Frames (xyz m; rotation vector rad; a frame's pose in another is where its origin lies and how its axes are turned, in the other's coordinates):
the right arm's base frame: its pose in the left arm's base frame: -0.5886 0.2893 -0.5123 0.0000 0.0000 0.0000
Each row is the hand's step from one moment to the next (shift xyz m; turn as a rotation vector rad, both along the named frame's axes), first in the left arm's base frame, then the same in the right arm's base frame.
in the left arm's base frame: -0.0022 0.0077 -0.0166 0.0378 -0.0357 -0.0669
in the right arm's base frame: -0.0022 0.0077 -0.0166 0.0378 -0.0357 -0.0669
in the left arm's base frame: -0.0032 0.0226 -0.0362 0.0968 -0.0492 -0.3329
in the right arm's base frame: -0.0032 0.0226 -0.0362 0.0968 -0.0492 -0.3329
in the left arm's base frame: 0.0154 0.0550 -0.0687 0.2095 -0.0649 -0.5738
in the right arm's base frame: 0.0154 0.0550 -0.0687 0.2095 -0.0649 -0.5738
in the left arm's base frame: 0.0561 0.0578 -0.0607 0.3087 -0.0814 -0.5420
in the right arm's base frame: 0.0561 0.0578 -0.0607 0.3087 -0.0814 -0.5420
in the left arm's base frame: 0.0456 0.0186 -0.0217 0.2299 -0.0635 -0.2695
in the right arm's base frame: 0.0456 0.0186 -0.0217 0.2299 -0.0635 -0.2695
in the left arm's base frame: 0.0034 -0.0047 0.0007 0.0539 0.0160 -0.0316
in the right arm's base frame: 0.0034 -0.0047 0.0007 0.0539 0.0160 -0.0316
